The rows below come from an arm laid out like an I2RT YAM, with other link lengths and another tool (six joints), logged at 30 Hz.
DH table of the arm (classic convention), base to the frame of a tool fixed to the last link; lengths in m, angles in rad. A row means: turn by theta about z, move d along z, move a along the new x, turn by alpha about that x. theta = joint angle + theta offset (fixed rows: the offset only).
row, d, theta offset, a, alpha
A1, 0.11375, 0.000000, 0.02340, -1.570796
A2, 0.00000, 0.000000, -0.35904, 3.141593
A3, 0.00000, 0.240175, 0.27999, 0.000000
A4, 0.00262, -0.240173, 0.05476, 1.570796
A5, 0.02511, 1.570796, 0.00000, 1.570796
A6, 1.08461, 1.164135, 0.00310, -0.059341
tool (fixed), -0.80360, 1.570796, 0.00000, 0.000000
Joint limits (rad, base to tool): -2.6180..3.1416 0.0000..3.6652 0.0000..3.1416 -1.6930..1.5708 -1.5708..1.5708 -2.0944..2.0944
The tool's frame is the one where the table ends.
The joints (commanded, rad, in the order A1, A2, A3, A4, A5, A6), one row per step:
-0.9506 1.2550 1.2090 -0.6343 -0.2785 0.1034
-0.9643 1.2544 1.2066 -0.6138 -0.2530 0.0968
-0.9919 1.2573 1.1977 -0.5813 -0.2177 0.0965
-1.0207 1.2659 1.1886 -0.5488 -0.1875 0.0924
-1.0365 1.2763 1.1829 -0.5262 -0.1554 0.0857
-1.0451 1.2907 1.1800 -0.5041 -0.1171 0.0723
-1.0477 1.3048 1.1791 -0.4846 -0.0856 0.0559
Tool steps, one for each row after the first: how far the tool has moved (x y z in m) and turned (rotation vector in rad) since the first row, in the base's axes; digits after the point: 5 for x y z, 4 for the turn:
-0.00787 -0.01186 0.00404 -0.0287 0.0053 -0.0297
-0.02251 -0.03038 0.00611 -0.0580 0.0120 -0.0852
-0.03682 -0.04841 0.00607 -0.0826 0.0219 -0.1358
-0.04787 -0.06191 0.00467 -0.1023 0.0388 -0.1734
-0.05730 -0.07514 0.00332 -0.1262 0.0636 -0.2047
-0.06286 -0.08555 0.00268 -0.1491 0.0867 -0.2228

